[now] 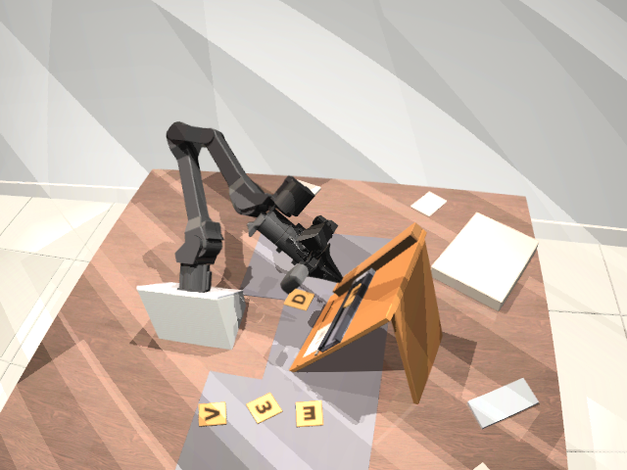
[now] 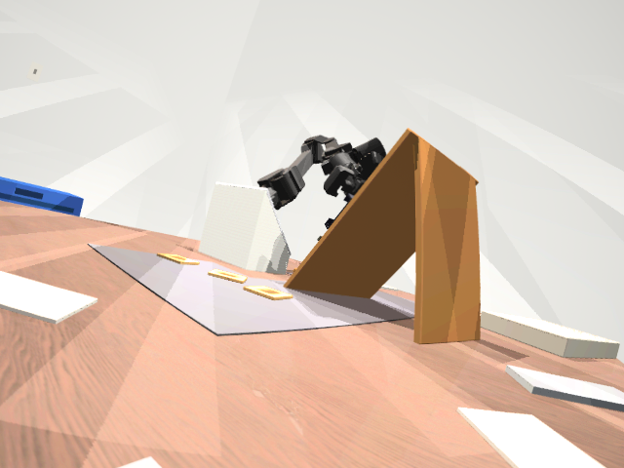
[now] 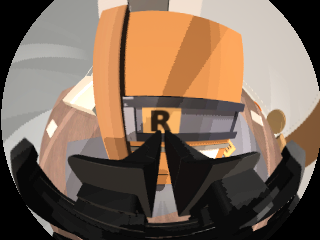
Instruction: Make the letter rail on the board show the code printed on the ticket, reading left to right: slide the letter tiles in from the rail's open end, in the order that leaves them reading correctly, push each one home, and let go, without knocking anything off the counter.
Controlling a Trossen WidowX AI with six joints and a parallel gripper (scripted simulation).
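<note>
Now: gripper tip 3 cm short of the letter tile, 1 cm to the left of it and 3 cm above it. Also, from my gripper tip: white ticket (5 cm behind, 7 cm to the right, 11 cm below); then thick white slab (39 cm ahead, 23 cm to the left, 16 cm below); then grey mat (12 cm behind, 3 cm to the right, 18 cm below).
</note>
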